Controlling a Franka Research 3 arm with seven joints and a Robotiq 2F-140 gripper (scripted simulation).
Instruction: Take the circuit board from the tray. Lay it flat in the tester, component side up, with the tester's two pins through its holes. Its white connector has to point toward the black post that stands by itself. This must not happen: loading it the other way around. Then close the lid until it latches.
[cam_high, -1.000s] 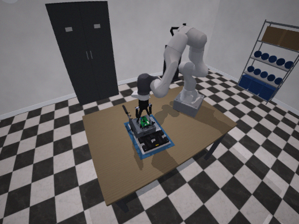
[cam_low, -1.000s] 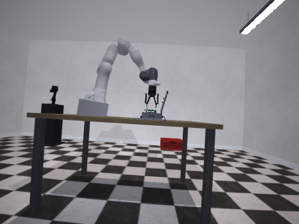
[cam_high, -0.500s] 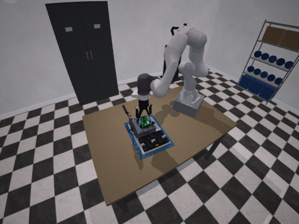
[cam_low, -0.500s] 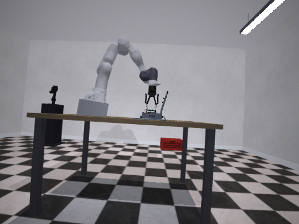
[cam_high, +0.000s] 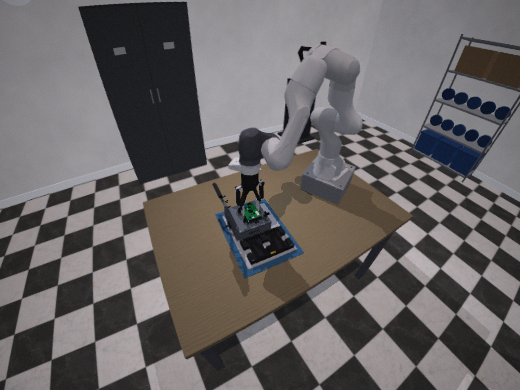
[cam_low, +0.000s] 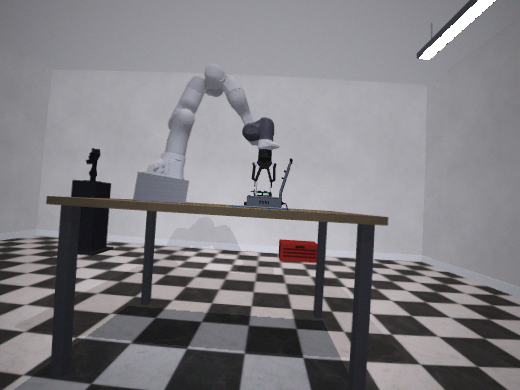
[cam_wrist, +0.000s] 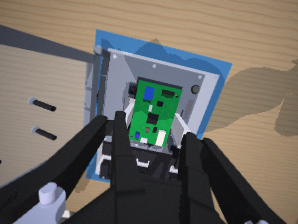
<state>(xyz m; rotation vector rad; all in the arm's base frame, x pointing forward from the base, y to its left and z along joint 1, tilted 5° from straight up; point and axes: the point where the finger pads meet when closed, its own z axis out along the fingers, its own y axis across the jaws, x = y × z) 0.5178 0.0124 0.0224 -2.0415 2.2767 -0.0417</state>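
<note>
My gripper is now 20 mm above the green circuit board. From my hand the other things lie so: tester lid (120 mm ahead, 80 mm above, 10 mm to the right).
</note>
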